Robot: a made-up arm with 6 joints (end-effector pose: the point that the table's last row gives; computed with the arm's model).
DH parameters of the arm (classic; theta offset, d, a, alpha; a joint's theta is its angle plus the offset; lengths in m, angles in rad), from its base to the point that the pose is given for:
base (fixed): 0.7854 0 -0.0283 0
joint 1: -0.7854 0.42 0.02 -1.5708
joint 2: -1.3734 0 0.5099 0
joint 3: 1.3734 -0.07 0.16 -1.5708
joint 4: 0 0.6 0.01 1.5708
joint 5: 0 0 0.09 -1.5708
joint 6: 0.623 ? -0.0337 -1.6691
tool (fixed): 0.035 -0.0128 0 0
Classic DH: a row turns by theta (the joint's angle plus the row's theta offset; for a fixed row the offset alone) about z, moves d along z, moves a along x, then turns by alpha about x.
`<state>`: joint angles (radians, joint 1 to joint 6).
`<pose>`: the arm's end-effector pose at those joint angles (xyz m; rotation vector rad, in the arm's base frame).
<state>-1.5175 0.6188 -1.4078 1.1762 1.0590 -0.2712</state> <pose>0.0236 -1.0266 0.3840 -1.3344 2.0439 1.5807</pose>
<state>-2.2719 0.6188 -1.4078 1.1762 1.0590 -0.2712</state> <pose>-0.6775 -0.7833 0.3840 -0.4406 2.1606 1.2140</pose>
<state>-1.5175 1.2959 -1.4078 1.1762 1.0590 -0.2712</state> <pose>0.0108 -0.7865 -0.2267 -1.0399 1.3118 2.0401</pose>
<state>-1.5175 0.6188 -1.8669 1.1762 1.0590 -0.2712</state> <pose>0.0293 -1.1334 0.6969 -1.4806 2.4874 1.1228</pose>
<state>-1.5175 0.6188 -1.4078 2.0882 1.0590 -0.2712</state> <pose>0.0017 -1.0610 0.4175 -0.8694 1.7499 0.7698</pose>
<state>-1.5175 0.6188 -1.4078 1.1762 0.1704 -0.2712</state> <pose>-0.0743 -1.0686 0.4062 0.2801 -2.7636 -1.4087</pose>
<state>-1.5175 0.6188 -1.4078 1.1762 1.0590 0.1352</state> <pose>0.0226 -1.0411 0.3843 -0.9544 1.7524 1.6855</pose>
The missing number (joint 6, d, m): 0.1087
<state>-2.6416 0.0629 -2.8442 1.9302 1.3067 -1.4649</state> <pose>-0.2170 -0.1409 1.6145 -0.0183 -1.2084 0.8363</pose>
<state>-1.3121 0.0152 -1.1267 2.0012 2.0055 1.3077</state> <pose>0.2331 -0.8051 0.8441 -1.2513 -0.0468 1.6655</pose>
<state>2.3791 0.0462 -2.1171 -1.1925 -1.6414 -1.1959</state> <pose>-0.4159 0.3099 1.3567 -0.0340 1.1932 -0.5288</pose>
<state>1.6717 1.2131 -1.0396 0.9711 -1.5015 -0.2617</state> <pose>0.0701 0.6678 -0.0783 1.8143 -0.8401 1.3656</pose>
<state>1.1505 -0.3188 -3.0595 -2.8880 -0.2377 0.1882</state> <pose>-0.0529 -0.2764 1.5853 -0.9825 -1.7741 1.6196</pose>
